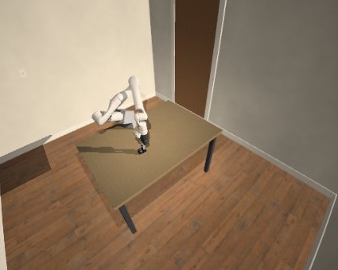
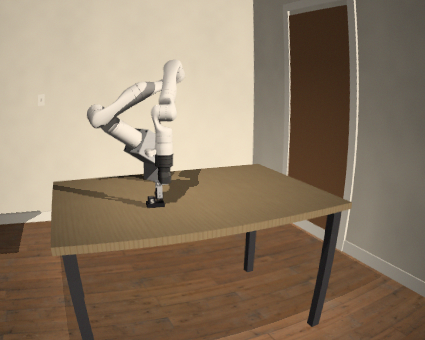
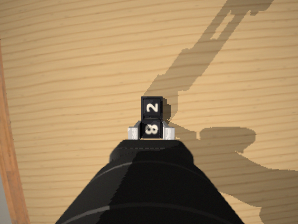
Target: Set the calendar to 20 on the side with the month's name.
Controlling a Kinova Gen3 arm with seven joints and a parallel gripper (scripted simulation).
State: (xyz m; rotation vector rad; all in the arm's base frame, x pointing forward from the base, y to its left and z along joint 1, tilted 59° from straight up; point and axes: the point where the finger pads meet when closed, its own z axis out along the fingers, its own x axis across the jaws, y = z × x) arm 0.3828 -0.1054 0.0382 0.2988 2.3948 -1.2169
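The dark tray is 1 cm behind my hand, 2 cm to the right of it and 5 cm below it. Round my hand: dark cube (1 cm below).
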